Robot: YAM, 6 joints.
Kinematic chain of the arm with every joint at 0, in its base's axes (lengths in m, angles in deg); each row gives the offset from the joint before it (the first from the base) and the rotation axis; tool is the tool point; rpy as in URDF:
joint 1: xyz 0 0 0.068 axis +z
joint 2: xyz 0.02 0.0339 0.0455 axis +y
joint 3: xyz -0.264 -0.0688 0 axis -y
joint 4: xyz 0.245 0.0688 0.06 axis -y
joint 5: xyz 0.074 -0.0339 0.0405 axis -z
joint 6: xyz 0.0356 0 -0.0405 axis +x
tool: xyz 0 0 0 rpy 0 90 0
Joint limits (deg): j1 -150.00..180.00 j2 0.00..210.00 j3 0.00..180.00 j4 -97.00..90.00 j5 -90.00..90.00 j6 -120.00..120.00
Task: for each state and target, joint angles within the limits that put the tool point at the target. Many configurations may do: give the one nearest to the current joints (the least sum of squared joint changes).
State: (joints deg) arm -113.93 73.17 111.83 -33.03 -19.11 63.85
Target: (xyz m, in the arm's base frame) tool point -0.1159 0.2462 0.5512
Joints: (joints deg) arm -63.01 24.94 125.30 -38.05 -13.75 63.85
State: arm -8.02 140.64 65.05 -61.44 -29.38 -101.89
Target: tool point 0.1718 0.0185 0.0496
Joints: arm 0.20 127.31 44.32 -75.72 -30.19 -101.89
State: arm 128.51 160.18 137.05 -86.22 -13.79 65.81
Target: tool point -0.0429 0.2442 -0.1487
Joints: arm 98.73 184.68 97.97 -93.56 -8.63 65.81
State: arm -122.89 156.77 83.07 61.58 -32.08 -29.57
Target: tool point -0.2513 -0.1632 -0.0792
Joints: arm -150.00 148.45 41.00 59.14 -26.14 -29.57
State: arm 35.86 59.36 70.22 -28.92 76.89 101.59
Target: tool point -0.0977 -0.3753 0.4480
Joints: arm 70.29 9.09 118.64 -14.65 76.51 101.59
